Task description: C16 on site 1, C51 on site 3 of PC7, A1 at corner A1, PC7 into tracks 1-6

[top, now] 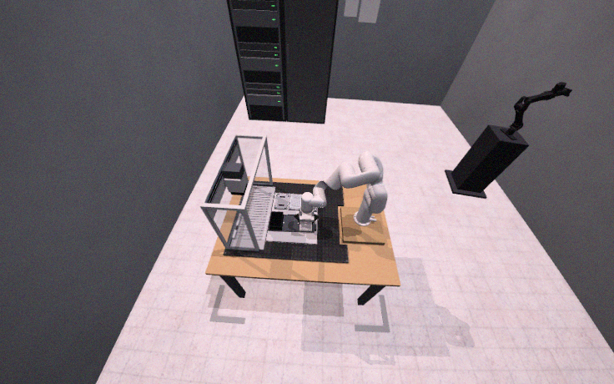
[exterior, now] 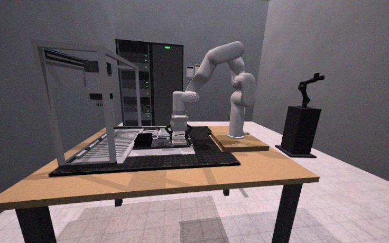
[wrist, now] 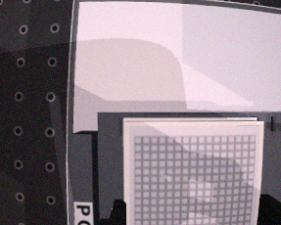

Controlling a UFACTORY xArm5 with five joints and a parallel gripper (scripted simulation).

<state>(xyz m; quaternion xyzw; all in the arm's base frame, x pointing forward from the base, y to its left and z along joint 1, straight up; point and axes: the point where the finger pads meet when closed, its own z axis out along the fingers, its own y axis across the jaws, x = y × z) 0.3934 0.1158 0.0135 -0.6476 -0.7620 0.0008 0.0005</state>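
My gripper is now 10 cm short of the grey plate carrier PC7, 2 cm to the right of it and 2 cm above it. Also, from my hand: post: 27 cm ahead, 26 cm to the left, 21 cm above; 96-well plate C15: 11 cm ahead, 17 cm to the right, 2 cm below.
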